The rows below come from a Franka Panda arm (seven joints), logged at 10 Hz.
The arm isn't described. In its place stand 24 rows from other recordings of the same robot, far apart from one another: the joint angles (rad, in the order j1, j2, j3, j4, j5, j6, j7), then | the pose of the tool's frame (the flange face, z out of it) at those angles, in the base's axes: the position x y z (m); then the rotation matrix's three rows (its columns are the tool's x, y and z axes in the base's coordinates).
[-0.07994 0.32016 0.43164 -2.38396 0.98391 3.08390 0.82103] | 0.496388 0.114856 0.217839; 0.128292 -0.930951 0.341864; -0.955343 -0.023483 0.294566; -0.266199 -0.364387 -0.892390
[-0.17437 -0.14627 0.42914 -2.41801 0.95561 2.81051 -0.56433] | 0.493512 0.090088 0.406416; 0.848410 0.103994 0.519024; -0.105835 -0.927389 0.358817; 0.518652 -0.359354 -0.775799
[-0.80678 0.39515 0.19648 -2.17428 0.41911 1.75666 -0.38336] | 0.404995 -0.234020 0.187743; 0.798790 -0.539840 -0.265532; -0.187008 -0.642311 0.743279; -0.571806 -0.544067 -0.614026
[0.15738 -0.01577 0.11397 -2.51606 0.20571 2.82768 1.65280] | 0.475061 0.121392 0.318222; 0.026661 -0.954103 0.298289; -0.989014 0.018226 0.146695; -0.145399 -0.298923 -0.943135
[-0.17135 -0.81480 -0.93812 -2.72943 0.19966 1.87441 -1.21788] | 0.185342 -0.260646 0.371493; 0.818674 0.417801 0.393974; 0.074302 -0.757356 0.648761; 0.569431 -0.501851 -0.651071
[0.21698 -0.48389 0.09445 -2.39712 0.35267 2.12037 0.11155] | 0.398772 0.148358 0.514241; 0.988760 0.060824 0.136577; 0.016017 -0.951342 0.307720; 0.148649 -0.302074 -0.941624
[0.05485 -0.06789 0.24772 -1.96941 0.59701 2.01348 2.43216] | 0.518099 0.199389 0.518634; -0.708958 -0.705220 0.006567; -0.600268 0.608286 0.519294; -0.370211 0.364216 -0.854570
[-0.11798 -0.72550 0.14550 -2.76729 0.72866 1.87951 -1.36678] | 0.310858 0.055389 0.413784; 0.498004 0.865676 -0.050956; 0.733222 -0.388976 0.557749; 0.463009 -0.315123 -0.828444
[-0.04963 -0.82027 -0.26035 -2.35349 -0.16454 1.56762 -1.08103] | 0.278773 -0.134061 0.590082; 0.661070 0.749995 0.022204; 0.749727 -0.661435 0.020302; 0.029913 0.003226 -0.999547
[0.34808 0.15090 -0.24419 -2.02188 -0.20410 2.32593 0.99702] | 0.592283 0.062002 0.394249; 0.702505 -0.687500 0.183933; -0.667618 -0.726147 -0.164304; 0.246521 -0.007372 -0.969109
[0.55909 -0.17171 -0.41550 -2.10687 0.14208 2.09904 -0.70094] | 0.517307 0.072859 0.500523; 0.694811 0.708712 0.122335; 0.679751 -0.702693 0.210147; 0.234897 -0.062855 -0.969986
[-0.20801 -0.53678 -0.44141 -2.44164 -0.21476 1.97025 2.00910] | 0.306861 -0.262530 0.475379; -0.814996 -0.578255 0.037470; -0.578602 0.815608 0.001879; -0.031648 -0.020149 -0.999296
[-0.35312 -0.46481 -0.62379 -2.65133 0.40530 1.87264 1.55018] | 0.230670 -0.263915 0.354181; -0.785341 -0.556795 0.270589; -0.299795 0.724486 0.620679; -0.541630 0.406323 -0.735893
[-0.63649 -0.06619 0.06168 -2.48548 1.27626 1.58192 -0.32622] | 0.401812 -0.139478 0.332471; 0.764477 -0.545659 0.343266; -0.398978 0.017763 0.916789; -0.506351 -0.837819 -0.204126
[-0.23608 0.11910 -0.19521 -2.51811 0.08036 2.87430 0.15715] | 0.440923 -0.209077 0.258439; 0.765076 -0.606753 0.215663; -0.600757 -0.793128 -0.100196; 0.231842 -0.052904 -0.971314
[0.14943 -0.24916 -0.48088 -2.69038 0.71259 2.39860 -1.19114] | 0.379377 -0.115891 0.299642; 0.904759 0.361293 0.225563; 0.212640 -0.842019 0.495771; 0.369047 -0.400589 -0.838649
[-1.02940 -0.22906 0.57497 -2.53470 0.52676 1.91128 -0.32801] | 0.368640 -0.146983 0.319281; 0.878793 -0.460022 -0.126898; -0.352411 -0.804915 0.477407; -0.321760 -0.374822 -0.869471
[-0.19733 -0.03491 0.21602 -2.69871 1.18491 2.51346 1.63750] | 0.387628 -0.001312 0.227011; -0.850996 -0.498591 0.164961; -0.344408 0.766969 0.541426; -0.396470 0.403938 -0.824406
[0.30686 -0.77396 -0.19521 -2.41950 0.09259 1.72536 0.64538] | 0.325137 0.030873 0.566874; 0.881380 -0.471306 0.032266; -0.465128 -0.853822 0.233760; -0.082622 -0.221039 -0.971759
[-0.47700 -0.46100 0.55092 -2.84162 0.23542 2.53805 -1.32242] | 0.361096 0.003131 0.318573; 0.389487 0.914297 0.111182; 0.919822 -0.379945 -0.097818; -0.047192 0.140367 -0.988974
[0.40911 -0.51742 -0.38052 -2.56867 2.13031 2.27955 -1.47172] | 0.425039 0.024834 0.480331; 0.512245 0.474200 0.716059; -0.659364 -0.317098 0.681681; 0.550313 -0.821330 0.150239
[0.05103 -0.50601 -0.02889 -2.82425 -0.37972 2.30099 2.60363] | 0.343967 0.000950 0.341291; -0.683733 -0.729289 0.025416; -0.708560 0.655165 -0.262110; 0.174503 -0.197222 -0.964703
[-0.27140 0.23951 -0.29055 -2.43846 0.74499 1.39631 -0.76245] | 0.338865 -0.123003 0.211396; 0.855310 -0.441588 -0.271007; 0.129346 -0.324514 0.936995; -0.501711 -0.836476 -0.220442
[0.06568 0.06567 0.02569 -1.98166 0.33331 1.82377 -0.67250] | 0.541570 0.076242 0.420271; 0.799960 0.556091 -0.225446; 0.600052 -0.741977 0.299011; -0.000999 -0.374476 -0.927236
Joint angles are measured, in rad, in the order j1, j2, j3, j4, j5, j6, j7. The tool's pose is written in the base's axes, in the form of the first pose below.
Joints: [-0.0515, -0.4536, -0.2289, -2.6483, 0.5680, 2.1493, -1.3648]
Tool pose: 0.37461 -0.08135 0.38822; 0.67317 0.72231 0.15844; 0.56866 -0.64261 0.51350; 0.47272 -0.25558 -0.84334
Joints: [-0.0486, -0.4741, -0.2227, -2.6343, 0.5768, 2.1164, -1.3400]
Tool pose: 0.37506 -0.07592 0.40068; 0.67429 0.72118 0.15886; 0.55792 -0.63844 0.53021; 0.48380 -0.26888 -0.83285
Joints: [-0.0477, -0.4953, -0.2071, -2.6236, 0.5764, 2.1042, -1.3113]
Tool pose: 0.37608 -0.06969 0.41321; 0.67262 0.72092 0.16689; 0.55587 -0.64112 0.52912; 0.48845 -0.26313 -0.83197
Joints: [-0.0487, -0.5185, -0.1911, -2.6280, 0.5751, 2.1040, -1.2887]
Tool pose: 0.37403 -0.06368 0.42030; 0.67210 0.71958 0.17457; 0.55524 -0.64576 0.52413; 0.48988 -0.25534 -0.83356
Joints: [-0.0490, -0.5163, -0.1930, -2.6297, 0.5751, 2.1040, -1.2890]
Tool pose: 0.37372 -0.06434 0.41865; 0.67474 0.71765 0.17234; 0.55354 -0.64651 0.52499; 0.48818 -0.25884 -0.83348
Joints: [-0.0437, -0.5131, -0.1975, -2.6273, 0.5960, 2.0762, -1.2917]
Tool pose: 0.37285 -0.06083 0.41737; 0.67840 0.71818 0.15490; 0.54325 -0.63229 0.55234; 0.49462 -0.29056 -0.81910
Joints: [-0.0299, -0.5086, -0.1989, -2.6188, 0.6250, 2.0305, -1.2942]
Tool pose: 0.37277 -0.05144 0.41794; 0.67637 0.72628 0.12265; 0.53796 -0.60084 0.59126; 0.50312 -0.33393 -0.79710
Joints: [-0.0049, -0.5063, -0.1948, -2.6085, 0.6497, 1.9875, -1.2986]
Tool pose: 0.37346 -0.03631 0.42061; 0.66090 0.74580 0.08363; 0.54886 -0.55634 0.62389; 0.51182 -0.36642 -0.77703
